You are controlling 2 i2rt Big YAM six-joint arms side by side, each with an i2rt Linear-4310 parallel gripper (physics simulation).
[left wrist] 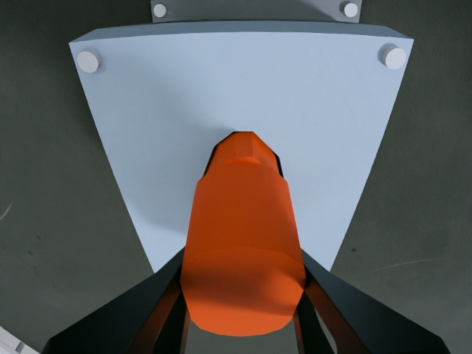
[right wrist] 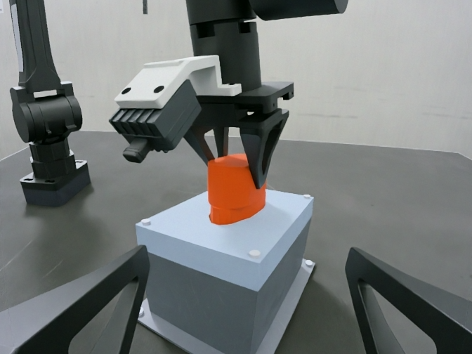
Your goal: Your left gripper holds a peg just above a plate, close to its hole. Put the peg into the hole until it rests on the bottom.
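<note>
An orange peg (left wrist: 243,210) (right wrist: 232,192) stands roughly upright, its lower end in the hole of the light blue plate (left wrist: 150,100) (right wrist: 195,240). Most of its visible length is above the plate. In the left wrist view, thin dark slivers of the hole (left wrist: 280,167) show on both sides of the peg's far end. The depth inside is hidden. My left gripper (left wrist: 241,253) (right wrist: 240,182) is shut on the peg's upper part, above the plate. My right gripper (right wrist: 248,257) is open and empty, with its fingers wide apart in front of the block.
The plate tops a grey block (right wrist: 200,295) on a flanged base (right wrist: 292,305) with white bolt heads. White studs (left wrist: 89,61) (right wrist: 254,254) stand up at the plate's corners. Another black arm (right wrist: 47,117) stands at the back left. A pale object (left wrist: 12,342) shows at the lower left of the left wrist view.
</note>
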